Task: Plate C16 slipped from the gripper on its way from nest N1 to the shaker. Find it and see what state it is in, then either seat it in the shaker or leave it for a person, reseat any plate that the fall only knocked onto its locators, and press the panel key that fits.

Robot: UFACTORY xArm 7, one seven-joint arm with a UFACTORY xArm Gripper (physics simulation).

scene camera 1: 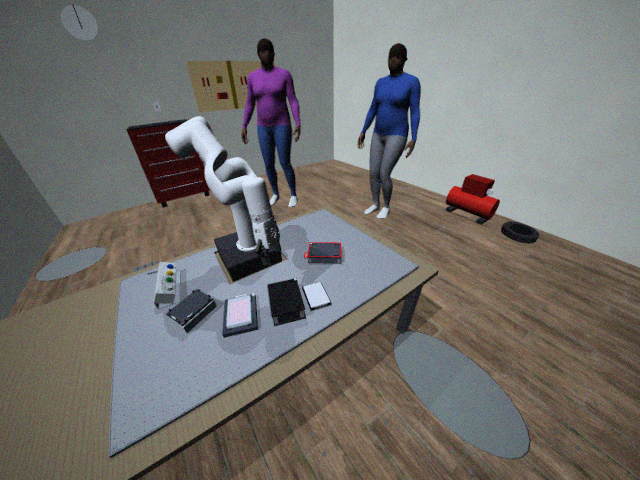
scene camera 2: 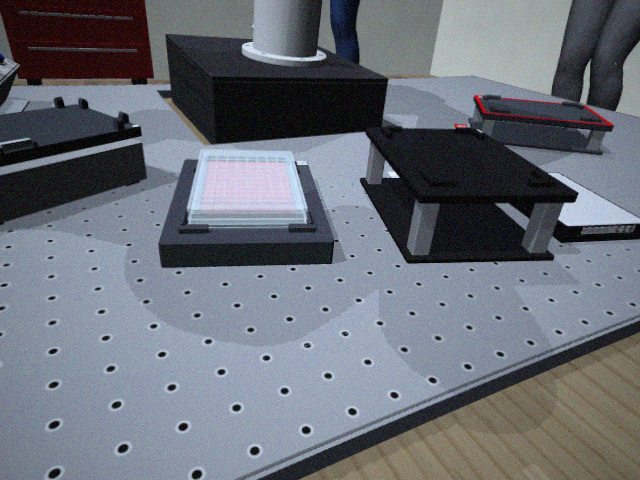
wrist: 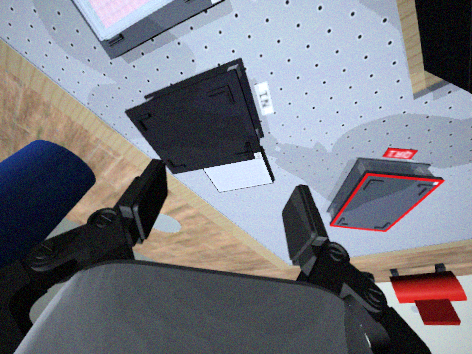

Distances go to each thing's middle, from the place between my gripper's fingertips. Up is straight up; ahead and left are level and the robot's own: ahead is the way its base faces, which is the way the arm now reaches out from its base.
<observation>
Right now the white plate [wrist: 256, 172] is 12 cm ahead of my hand, 10 cm to the left of it and 18 cm below it. From my hand the other things lie so: shaker [scene camera 2: 65, 153] 11 cm behind, 32 cm to the right, 15 cm below; then black nest [scene camera 2: 181, 244] 1 cm ahead, 18 cm to the right, 17 cm below.
</observation>
